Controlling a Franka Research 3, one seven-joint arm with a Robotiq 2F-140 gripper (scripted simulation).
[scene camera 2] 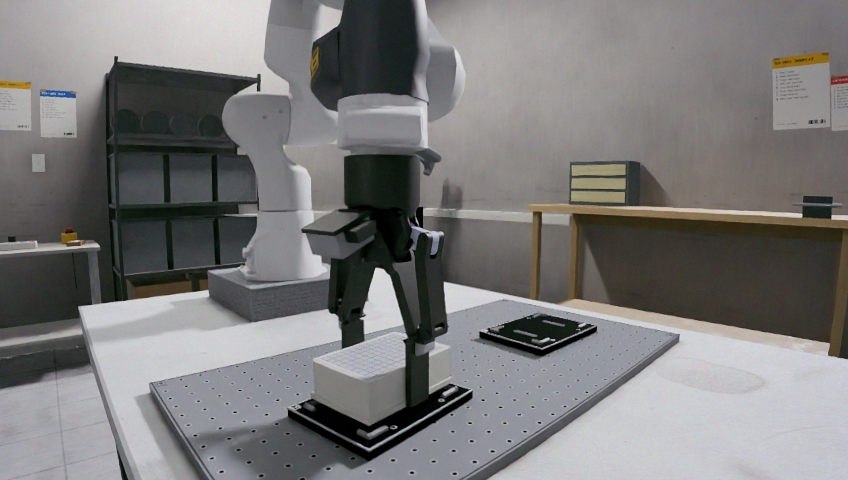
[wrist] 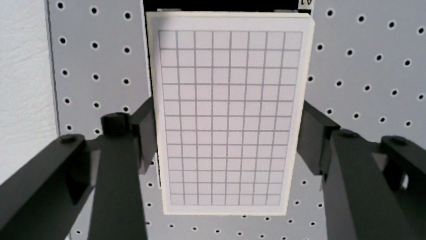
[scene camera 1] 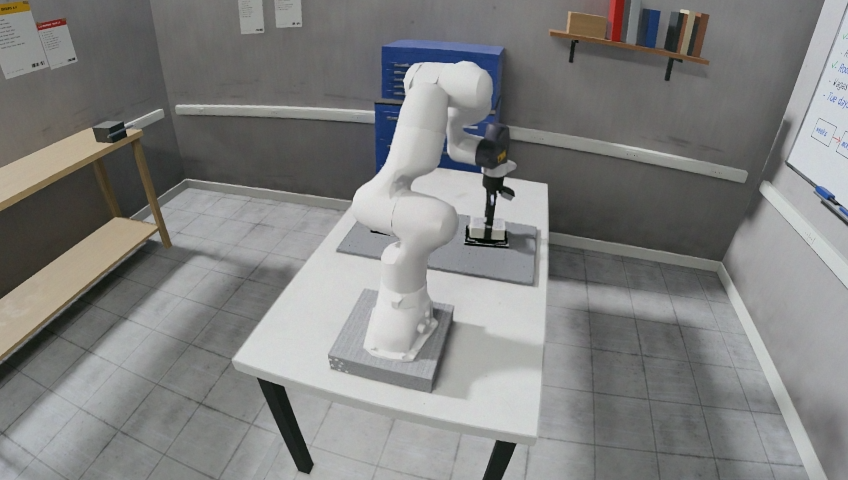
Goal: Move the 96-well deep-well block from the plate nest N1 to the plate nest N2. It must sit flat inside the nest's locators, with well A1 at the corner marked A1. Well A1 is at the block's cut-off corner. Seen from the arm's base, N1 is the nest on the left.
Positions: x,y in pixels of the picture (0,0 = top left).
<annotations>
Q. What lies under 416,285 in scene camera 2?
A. My gripper.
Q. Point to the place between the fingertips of my gripper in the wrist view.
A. At 224,109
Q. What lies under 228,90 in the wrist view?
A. A white 96-well deep-well block.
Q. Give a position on a white 96-well deep-well block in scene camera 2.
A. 366,382
</annotations>
